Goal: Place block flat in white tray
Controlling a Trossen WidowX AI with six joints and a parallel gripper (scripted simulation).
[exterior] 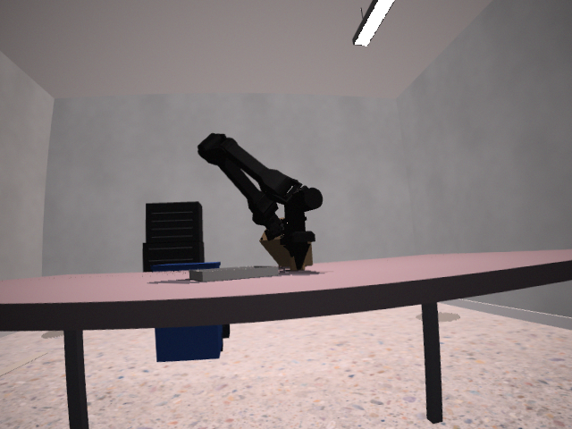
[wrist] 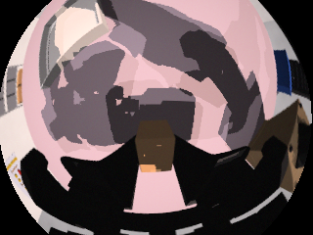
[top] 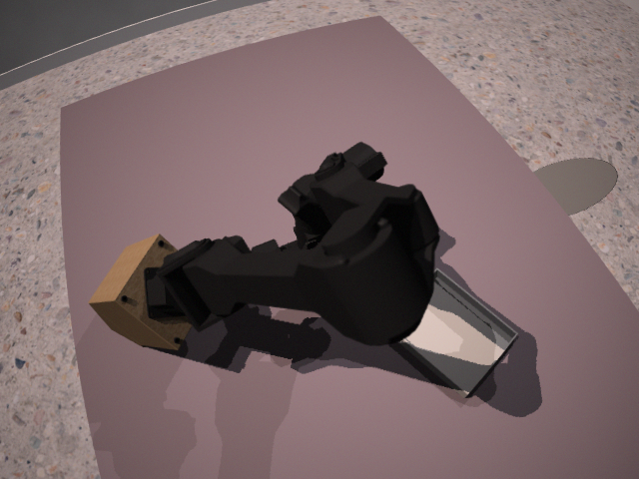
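Now: hand 20 mm above the brown block. Round my hand: white tray: 120 mm ahead, 190 mm to the right, 30 mm below.
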